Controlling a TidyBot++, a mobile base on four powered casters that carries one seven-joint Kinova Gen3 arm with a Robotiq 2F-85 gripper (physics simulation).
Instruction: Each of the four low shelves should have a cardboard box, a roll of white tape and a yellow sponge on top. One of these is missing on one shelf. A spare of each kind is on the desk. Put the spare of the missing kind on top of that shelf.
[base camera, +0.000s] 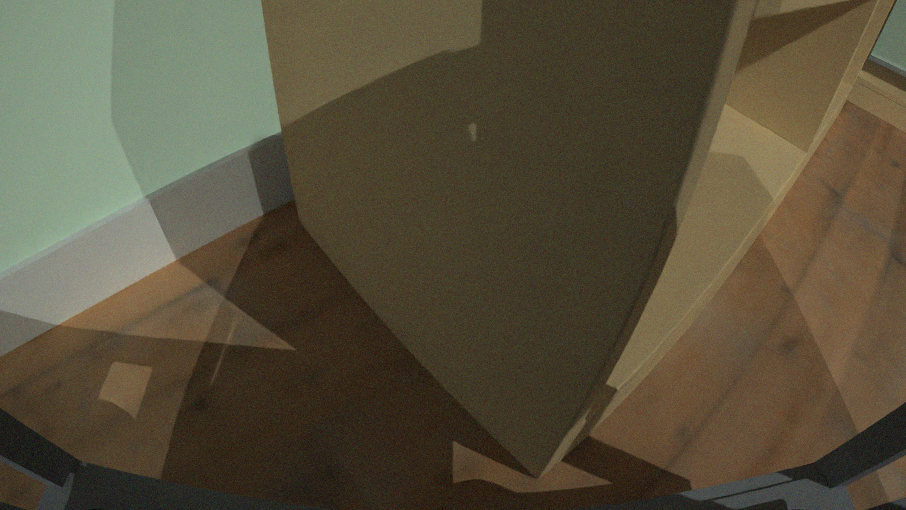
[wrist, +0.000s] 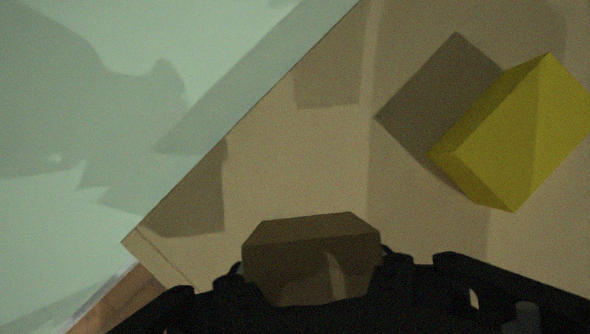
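Places are measured from the arm's base along level axes (x ahead, y left, z up), in metres.
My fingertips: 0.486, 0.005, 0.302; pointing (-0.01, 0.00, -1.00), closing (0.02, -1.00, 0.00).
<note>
For each thing: its top centre in the pictures, then the offset to it from my fingertips, as dx, dy, dz. "spot": a spot on its surface instead. Level surfaces: height alone.
- brown cardboard box, surface spot: (wrist: 311, 260) spot: +0.020, +0.001, +0.057
- yellow sponge, middle of its top: (wrist: 532, 132) +0.058, -0.168, -0.044
- Wooden floor, its level: dz -0.699
- wooden piece, surface spot: (base camera: 878, 95) spot: +0.524, -1.178, -0.643
My gripper (wrist: 310, 261) is shut on a brown cardboard box (wrist: 311, 260) at the bottom middle of the wrist view. The box is over the top of a low wooden shelf (wrist: 300, 170) (base camera: 443, 253); its height above the top is hard to tell. A yellow sponge (wrist: 510, 135) stands on that shelf top at the right of the wrist view, apart from the held box, with a dark shadow beside it. In the base view the shelf's side panel fills the middle and its open front faces right. A roll of tape does not show in either view.
A pale green wall (base camera: 57, 126) (wrist: 100, 115) with a grey skirting board (base camera: 101, 272) runs behind the shelf at the left. Wooden floor (base camera: 729, 354) (wrist: 130, 300) shows around the shelf. Another wooden piece (base camera: 878, 95) shows at the far right. Dark parts of the base (base camera: 190, 490) line the bottom edge.
</note>
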